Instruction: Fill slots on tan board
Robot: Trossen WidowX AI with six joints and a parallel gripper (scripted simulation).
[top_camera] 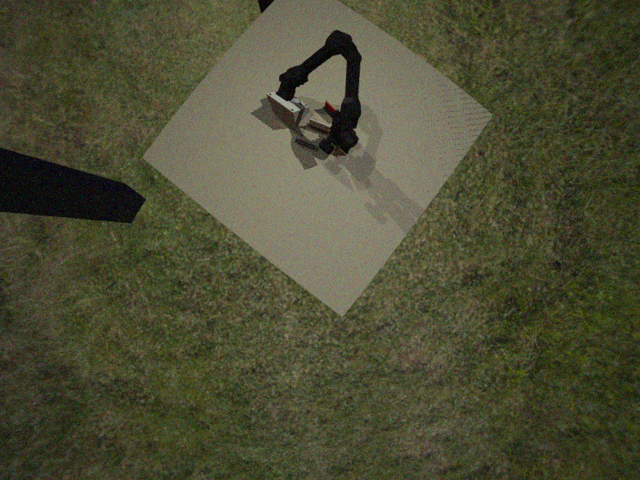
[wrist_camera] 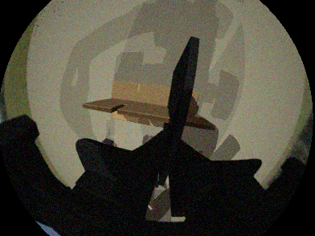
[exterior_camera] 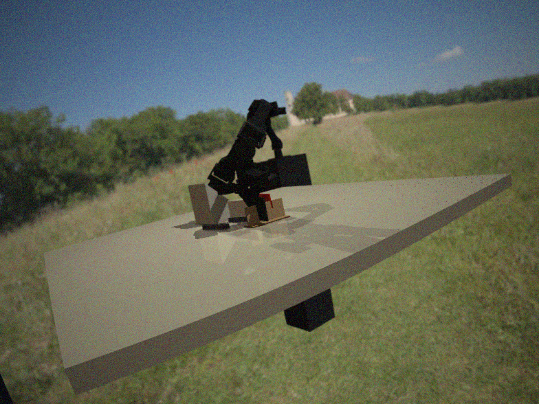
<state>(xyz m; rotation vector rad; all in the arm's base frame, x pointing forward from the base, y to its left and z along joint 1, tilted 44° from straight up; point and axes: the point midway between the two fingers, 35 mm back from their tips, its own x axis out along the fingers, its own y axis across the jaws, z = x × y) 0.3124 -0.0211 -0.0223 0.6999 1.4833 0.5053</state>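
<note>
Now: gripper tip 3 cm short of the dark board. The rest, counted from my gripper tip: red board 10 cm behind, 12 cm to the left, 1 cm below; then tan board 3 cm ahead, 2 cm to the left, 1 cm below.
</note>
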